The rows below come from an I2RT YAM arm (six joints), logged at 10 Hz.
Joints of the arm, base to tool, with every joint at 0 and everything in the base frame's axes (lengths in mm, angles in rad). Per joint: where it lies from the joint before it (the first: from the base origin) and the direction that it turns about. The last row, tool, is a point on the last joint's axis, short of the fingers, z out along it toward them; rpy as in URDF.
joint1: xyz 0 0 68 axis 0 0 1
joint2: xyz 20 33.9 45.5 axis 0 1 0
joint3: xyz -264 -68.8 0 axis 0 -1 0
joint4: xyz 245 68.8 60 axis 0 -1 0
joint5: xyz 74 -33.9 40.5 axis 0 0 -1
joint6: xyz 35.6 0 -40.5 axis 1 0 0
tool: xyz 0 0 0 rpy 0 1.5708 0
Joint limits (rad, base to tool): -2.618..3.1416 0..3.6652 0..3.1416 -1.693..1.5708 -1.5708..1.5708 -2.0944..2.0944
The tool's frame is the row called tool.
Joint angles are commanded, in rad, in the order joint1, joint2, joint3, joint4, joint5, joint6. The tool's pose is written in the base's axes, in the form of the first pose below.
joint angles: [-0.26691 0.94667 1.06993 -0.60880 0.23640 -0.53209]
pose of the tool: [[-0.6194 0.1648 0.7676 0.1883], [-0.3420 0.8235 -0.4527 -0.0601], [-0.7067 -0.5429 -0.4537 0.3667], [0 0 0 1]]
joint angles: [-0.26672 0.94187 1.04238 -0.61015 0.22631 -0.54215]
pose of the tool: [[-0.6331 0.1390 0.7614 0.1882], [-0.3483 0.8274 -0.4407 -0.0597], [-0.6913 -0.5442 -0.4754 0.3582], [0 0 0 1]]
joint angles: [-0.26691 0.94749 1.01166 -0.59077 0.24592 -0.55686]
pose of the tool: [[-0.6541 0.1333 0.7446 0.1910], [-0.3526 0.8172 -0.4560 -0.0612], [-0.6692 -0.5608 -0.4875 0.3489], [0 0 0 1]]
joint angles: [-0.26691 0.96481 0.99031 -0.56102 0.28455 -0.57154]
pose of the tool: [[-0.6769 0.1425 0.7221 0.1961], [-0.3531 0.7979 -0.4885 -0.0640], [-0.6458 -0.5857 -0.4898 0.3415], [0 0 0 1]]
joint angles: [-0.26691 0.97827 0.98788 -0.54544 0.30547 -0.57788]
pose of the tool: [[-0.6862 0.1506 0.7117 0.1995], [-0.3525 0.7870 -0.5064 -0.0657], [-0.6364 -0.5983 -0.4869 0.3397], [0 0 0 1]]
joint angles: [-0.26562 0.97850 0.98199 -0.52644 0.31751 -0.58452]
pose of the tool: [[-0.6835 0.1597 0.7122 0.2005], [-0.3573 0.7776 -0.5173 -0.0661], [-0.6365 -0.6081 -0.4745 0.3395], [0 0 0 1]]
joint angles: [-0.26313 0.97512 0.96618 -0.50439 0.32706 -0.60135]
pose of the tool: [[-0.6832 0.1577 0.7130 0.2010], [-0.3708 0.7662 -0.5248 -0.0660], [-0.6290 -0.6229 -0.4651 0.3369], [0 0 0 1]]
